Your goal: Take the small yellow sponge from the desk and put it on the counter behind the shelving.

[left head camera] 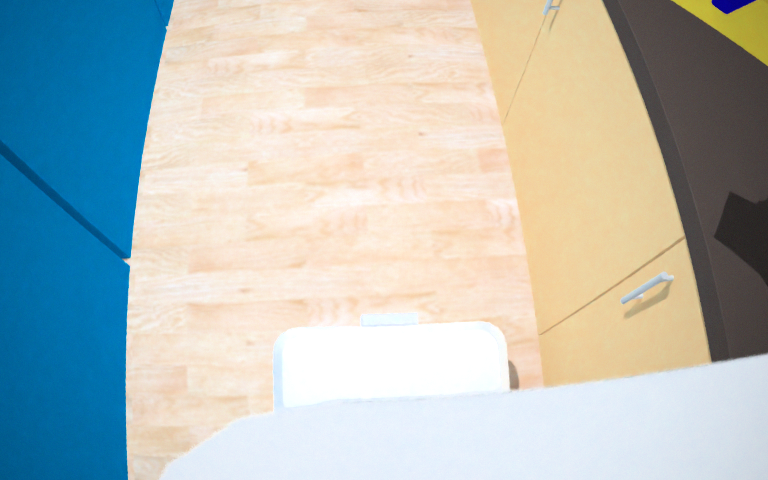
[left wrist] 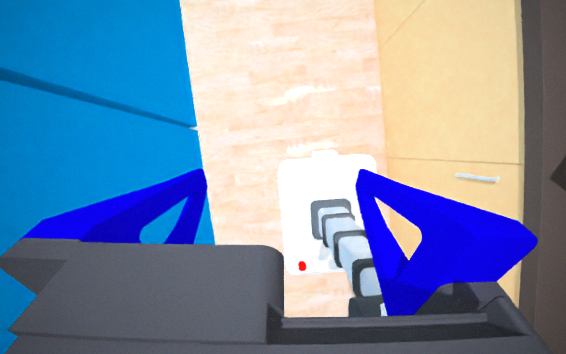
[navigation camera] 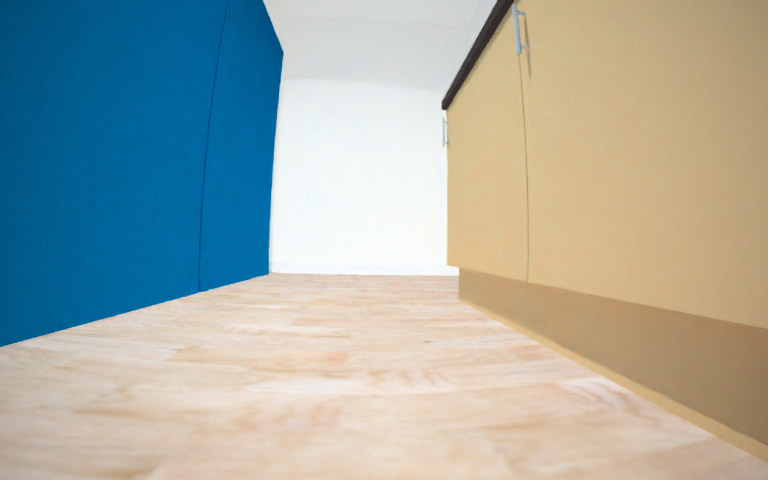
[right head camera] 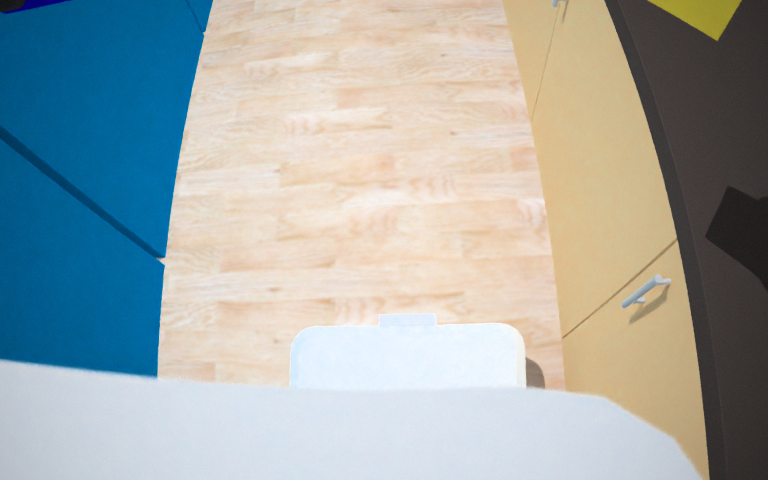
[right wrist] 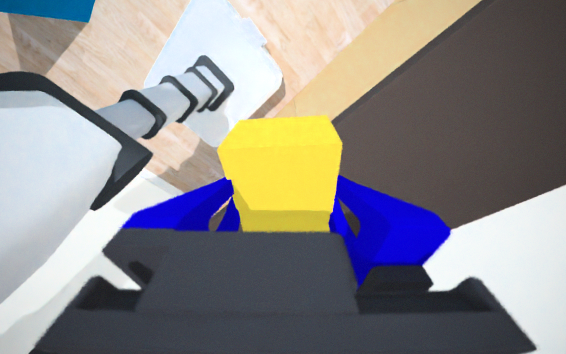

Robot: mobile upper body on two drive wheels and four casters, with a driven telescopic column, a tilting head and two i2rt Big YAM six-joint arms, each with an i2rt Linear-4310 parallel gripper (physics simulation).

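Places are measured from the left arm's base along level axes (x ahead, y left, z up), in metres.
Pixels of known places: left gripper, between the fingertips: (left wrist: 281, 177); right gripper, between the fingertips: (right wrist: 284, 176).
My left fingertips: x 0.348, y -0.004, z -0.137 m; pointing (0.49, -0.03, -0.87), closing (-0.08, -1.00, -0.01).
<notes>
Behind a point stands the place of what it marks.
The small yellow sponge (left head camera: 750, 33) @[z -0.165, x 0.323, y -0.452 m] (right head camera: 705, 14) @[z -0.166, x 0.312, y -0.466 m] (right wrist: 285, 175) @[z -0.135, x 0.380, y -0.433 m] is between the blue fingers of my right gripper (right wrist: 284, 176) @[z -0.163, x 0.365, y -0.448 m], which is shut on it and holds it up. The sponge is cut off at the top right of both head views. The counter (left head camera: 673, 113) @[z -0.446, x 0.442, y -0.581 m] (right head camera: 659, 84) @[z -0.446, x 0.469, y -0.581 m] (left wrist: 552, 100) @[z -0.446, x 0.432, y -0.589 m] (right wrist: 425, 110) @[z -0.446, x 0.573, y -0.666 m] (navigation camera: 475, 53) @[z -0.486, x 1.101, y -0.549 m] has a dark top and tan doors, and runs along the right of the views. In the right wrist view its top spreads to the right of the sponge. My left gripper (left wrist: 281, 177) @[z -0.137, x 0.348, y -0.004 m] is open and empty, above the floor and the white base.
Tall blue panels of the shelving (left head camera: 67, 113) @[z -0.867, x 0.774, y 0.538 m] (right head camera: 101, 113) @[z -0.879, x 0.803, y 0.539 m] (left wrist: 90, 45) @[z -0.632, x 0.726, y 0.536 m] (navigation camera: 113, 141) @[z -0.840, x 1.012, y 0.546 m] stand along the left. A wooden floor aisle (left head camera: 339, 169) (navigation camera: 339, 367) runs between them and the counter, to a white wall (navigation camera: 356, 169) @[z -0.458, x 2.600, y -0.072 m]. Door handles (left head camera: 645, 288) @[z -0.600, x 0.245, y -0.566 m] (left wrist: 477, 177) @[z -0.602, x 0.250, y -0.564 m] stick out from the counter's front.
</notes>
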